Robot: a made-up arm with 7 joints. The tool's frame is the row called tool. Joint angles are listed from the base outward.
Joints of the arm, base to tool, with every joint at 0 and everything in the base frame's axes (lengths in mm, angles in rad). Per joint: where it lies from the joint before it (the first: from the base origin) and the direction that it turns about. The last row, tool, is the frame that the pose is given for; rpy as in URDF.
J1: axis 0 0 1 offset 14.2 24.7 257
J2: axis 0 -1 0 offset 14.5 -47.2 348.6
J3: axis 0 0 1 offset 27.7 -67.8 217.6
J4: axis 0 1 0 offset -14.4 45 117.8
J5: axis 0 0 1 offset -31.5 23.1 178.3
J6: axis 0 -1 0 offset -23.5 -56.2 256.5
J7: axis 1 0 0 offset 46.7 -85.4 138.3
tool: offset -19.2 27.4 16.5 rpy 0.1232 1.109 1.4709
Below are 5 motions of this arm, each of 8 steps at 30 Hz.
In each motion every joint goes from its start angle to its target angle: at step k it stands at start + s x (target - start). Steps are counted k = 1, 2, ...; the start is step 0. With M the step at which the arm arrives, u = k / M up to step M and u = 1 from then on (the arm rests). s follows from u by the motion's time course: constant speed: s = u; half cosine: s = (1 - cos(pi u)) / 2; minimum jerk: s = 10 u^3 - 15 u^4 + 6 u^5.
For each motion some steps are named. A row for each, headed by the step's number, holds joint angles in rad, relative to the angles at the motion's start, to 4 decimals.
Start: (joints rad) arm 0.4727 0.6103 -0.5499 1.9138 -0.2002 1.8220 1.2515
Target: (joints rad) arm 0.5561 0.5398 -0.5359 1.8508 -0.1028 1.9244 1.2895
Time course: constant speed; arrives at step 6
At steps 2, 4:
2: 0.0278 -0.0235 0.0047 -0.0210 0.0325 0.0341 0.0127
4: 0.0556 -0.0470 0.0093 -0.0420 0.0649 0.0683 0.0253

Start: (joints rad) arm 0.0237 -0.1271 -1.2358 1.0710 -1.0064 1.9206 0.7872
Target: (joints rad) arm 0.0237 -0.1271 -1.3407 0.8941 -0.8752 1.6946 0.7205
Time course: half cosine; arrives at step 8
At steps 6, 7, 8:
6: 0.0000 0.0000 -0.0895 -0.1510 0.1120 -0.1929 -0.0569
7: 0.0000 0.0000 -0.1009 -0.1702 0.1262 -0.2174 -0.0642
8: 0.0000 0.0000 -0.1049 -0.1769 0.1312 -0.2260 -0.0667

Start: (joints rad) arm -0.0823 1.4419 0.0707 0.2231 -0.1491 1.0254 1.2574
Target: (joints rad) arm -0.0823 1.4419 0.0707 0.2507 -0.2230 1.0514 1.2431
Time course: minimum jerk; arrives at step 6
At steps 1, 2, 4, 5, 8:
1: 0.0000 0.0000 0.0000 0.0010 -0.0026 0.0009 -0.0005
2: 0.0000 0.0000 0.0000 0.0058 -0.0155 0.0055 -0.0030
4: 0.0000 0.0000 0.0000 0.0218 -0.0584 0.0205 -0.0113
5: 0.0000 0.0000 0.0000 0.0266 -0.0713 0.0251 -0.0138
8: 0.0000 0.0000 0.0000 0.0276 -0.0739 0.0260 -0.0143

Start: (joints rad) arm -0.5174 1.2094 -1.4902 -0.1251 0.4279 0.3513 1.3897
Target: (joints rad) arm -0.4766 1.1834 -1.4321 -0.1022 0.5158 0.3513 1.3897
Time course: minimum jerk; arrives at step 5
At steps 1, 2, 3, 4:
1: 0.0024 -0.0015 0.0034 0.0013 0.0051 0.0000 0.0000
2: 0.0130 -0.0083 0.0184 0.0073 0.0279 0.0000 0.0000
3: 0.0278 -0.0177 0.0397 0.0156 0.0600 0.0000 0.0000
4: 0.0384 -0.0245 0.0547 0.0216 0.0828 0.0000 0.0000

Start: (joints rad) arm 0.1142 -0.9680 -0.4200 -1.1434 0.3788 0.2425 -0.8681
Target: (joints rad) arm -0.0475 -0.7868 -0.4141 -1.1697 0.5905 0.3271 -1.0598
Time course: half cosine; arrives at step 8
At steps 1, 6, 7, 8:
1: -0.0062 0.0069 0.0002 -0.0010 0.0081 0.0032 -0.0073
6: -0.1380 0.1547 0.0050 -0.0224 0.1807 0.0722 -0.1636
7: -0.1555 0.1743 0.0057 -0.0253 0.2036 0.0814 -0.1844
8: -0.1617 0.1812 0.0059 -0.0263 0.2117 0.0846 -0.1917

